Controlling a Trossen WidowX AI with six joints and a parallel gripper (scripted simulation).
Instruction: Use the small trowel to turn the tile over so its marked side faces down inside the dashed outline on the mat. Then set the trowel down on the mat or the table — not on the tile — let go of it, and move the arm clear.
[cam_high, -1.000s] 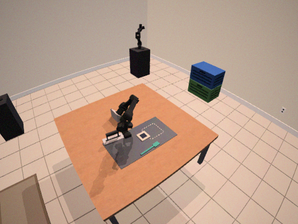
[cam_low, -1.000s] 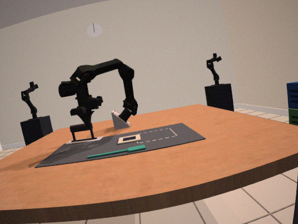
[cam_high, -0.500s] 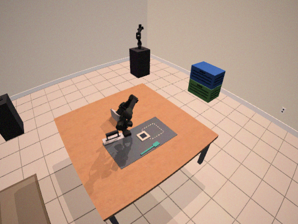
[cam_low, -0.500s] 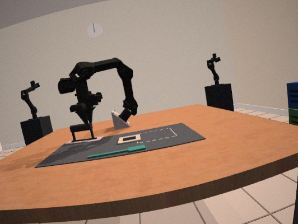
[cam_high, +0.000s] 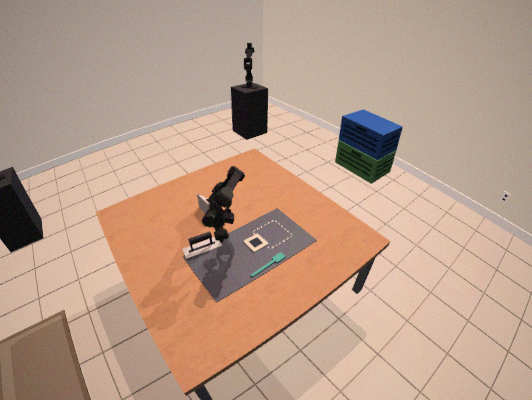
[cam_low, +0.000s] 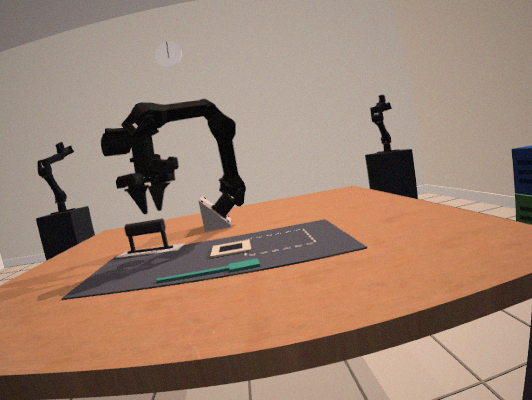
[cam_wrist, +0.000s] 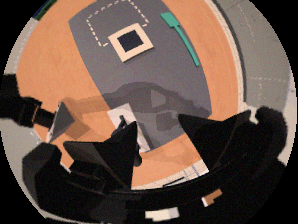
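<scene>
Now: gripper tip 60 mm short of the mat, 140 mm to the right of it and 140 mm above it. From my gripper tip the other things lie so: flat tool: 200 mm ahead, 160 mm to the left, 120 mm below; tile: 40 mm ahead, 180 mm to the left, 120 mm below.
</scene>
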